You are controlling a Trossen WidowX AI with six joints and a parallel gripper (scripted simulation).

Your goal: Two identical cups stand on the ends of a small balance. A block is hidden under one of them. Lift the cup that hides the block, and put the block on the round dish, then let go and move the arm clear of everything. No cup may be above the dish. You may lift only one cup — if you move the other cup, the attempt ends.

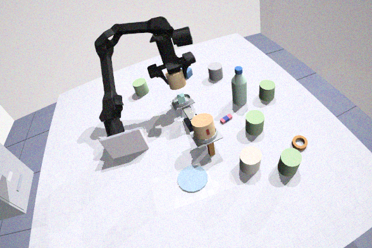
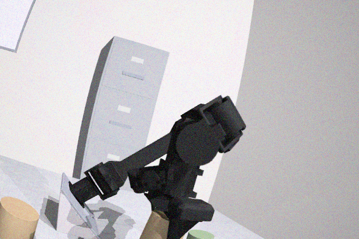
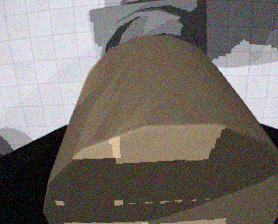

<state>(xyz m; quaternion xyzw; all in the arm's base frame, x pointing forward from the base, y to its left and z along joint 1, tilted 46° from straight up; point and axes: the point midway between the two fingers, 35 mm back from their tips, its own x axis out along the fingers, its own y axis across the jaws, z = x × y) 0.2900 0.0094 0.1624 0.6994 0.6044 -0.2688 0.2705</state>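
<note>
The teal block is 8 cm below my gripper tip and 1 cm to the right of it. From my gripper tip the other things lie so: eraser 18 cm to the right, 13 cm ahead, 12 cm below; then bottle 23 cm ahead, 11 cm to the right, 1 cm below; then grey balance 14 cm to the right, 9 cm below, 1 cm ahead.
</note>
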